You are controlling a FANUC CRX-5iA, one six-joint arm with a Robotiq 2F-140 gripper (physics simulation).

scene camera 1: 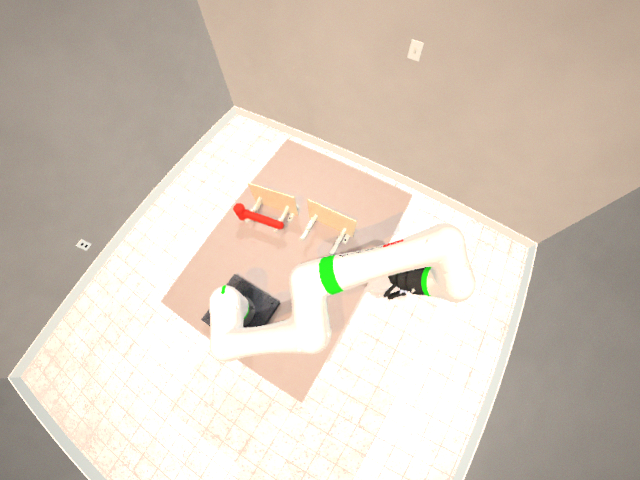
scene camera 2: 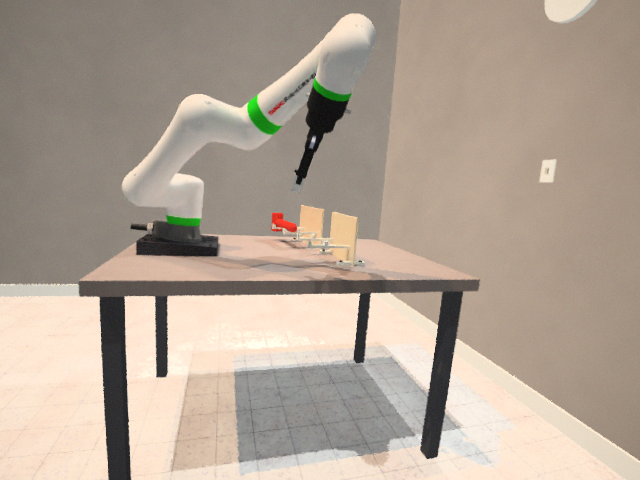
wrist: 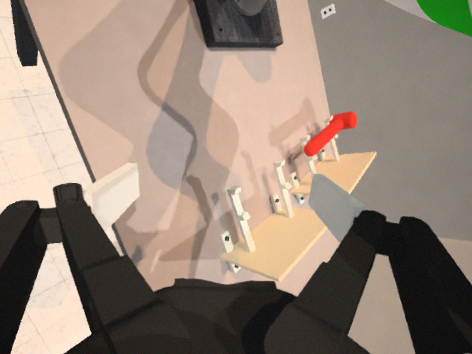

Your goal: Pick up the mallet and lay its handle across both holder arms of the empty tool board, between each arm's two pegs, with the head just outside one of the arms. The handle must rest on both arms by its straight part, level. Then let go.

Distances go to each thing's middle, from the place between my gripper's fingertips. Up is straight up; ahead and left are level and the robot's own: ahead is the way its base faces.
Labels:
My gripper is now 10 mm short of the red mallet (wrist: 347,120), 610 mm to the right of it and 210 mm above it.

